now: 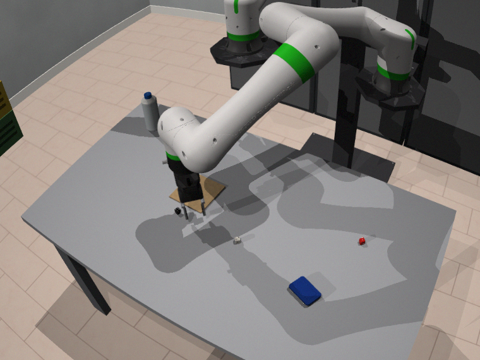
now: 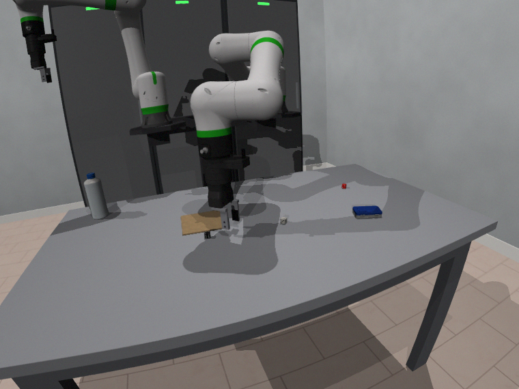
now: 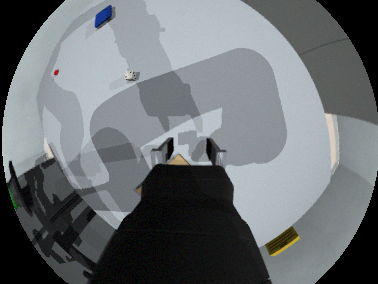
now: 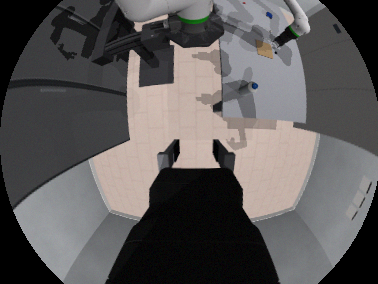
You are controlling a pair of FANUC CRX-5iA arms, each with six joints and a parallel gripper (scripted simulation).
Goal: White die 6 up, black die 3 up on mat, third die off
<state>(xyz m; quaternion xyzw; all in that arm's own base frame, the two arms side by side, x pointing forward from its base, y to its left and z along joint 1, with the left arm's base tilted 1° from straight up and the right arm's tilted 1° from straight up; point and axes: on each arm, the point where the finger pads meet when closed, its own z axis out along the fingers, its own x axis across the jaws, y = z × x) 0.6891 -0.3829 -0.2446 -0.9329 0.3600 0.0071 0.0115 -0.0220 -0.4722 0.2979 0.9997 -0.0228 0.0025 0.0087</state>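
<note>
My left gripper is now 16 cm to the right of the white die, 4 cm above it and 2 cm short of it. Round my left hand: tan mat 11 cm behind, 6 cm to the right, 4 cm below; blue-topped box 43 cm to the left, 10 cm ahead, 3 cm below; black die 7 cm to the right, 4 cm below.
</note>
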